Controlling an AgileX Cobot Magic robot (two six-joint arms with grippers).
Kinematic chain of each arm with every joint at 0, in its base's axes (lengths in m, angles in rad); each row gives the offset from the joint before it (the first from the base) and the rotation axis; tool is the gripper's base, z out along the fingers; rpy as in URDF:
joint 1: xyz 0 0 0.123 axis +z
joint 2: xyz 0 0 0 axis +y
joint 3: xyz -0.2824 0 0.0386 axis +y
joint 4: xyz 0.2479 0 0.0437 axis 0.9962 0 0.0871
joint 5: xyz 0 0 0 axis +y
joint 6: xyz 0.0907 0 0.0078 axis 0.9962 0 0.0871
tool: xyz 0 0 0 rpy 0 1.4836 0
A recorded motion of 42 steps. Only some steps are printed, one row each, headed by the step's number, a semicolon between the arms.
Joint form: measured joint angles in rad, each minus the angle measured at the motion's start. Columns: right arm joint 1, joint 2, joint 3, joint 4, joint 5, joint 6; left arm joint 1, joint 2, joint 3, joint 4, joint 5, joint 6.
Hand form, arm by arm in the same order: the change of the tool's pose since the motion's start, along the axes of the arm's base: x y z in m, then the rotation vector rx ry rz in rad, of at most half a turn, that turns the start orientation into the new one. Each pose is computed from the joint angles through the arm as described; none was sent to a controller.
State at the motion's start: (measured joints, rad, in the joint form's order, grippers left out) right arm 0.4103 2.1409 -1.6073 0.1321 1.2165 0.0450; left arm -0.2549 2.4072 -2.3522 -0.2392 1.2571 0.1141
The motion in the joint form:
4: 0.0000 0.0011 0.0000 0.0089 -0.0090 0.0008; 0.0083 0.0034 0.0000 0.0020 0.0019 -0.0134
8: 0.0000 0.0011 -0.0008 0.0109 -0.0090 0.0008; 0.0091 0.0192 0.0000 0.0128 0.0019 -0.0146
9: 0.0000 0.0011 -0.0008 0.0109 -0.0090 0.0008; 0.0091 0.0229 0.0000 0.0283 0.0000 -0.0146
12: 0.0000 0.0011 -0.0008 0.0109 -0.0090 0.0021; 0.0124 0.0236 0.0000 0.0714 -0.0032 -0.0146
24: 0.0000 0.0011 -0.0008 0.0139 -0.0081 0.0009; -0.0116 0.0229 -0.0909 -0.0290 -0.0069 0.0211
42: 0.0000 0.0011 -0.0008 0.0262 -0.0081 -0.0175; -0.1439 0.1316 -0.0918 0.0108 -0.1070 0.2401
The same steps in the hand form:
4: 0.0005 0.0010 -0.0004 0.0099 -0.0041 -0.0057; 0.0015 0.0042 -0.0019 -0.0004 0.0086 0.0202
8: 0.0006 0.0012 -0.0002 0.0119 -0.0041 -0.0066; 0.0034 0.0051 -0.0102 0.0138 0.0215 0.0224
9: 0.0006 0.0012 -0.0002 0.0119 -0.0041 -0.0066; 0.0042 0.0063 -0.0124 0.0292 0.0194 0.0231
12: 0.0006 0.0012 -0.0002 0.0117 -0.0040 -0.0079; 0.0059 0.0114 -0.0134 0.0702 0.0062 0.0280
24: 0.0005 0.0014 -0.0002 0.0140 -0.0022 -0.0079; 0.0044 -0.0099 0.0146 -0.0410 -0.0715 -0.0307
42: 0.0001 0.0024 0.0000 0.0266 0.0006 0.0049; -0.0022 -0.0778 -0.0403 0.0570 -0.1421 -0.3358

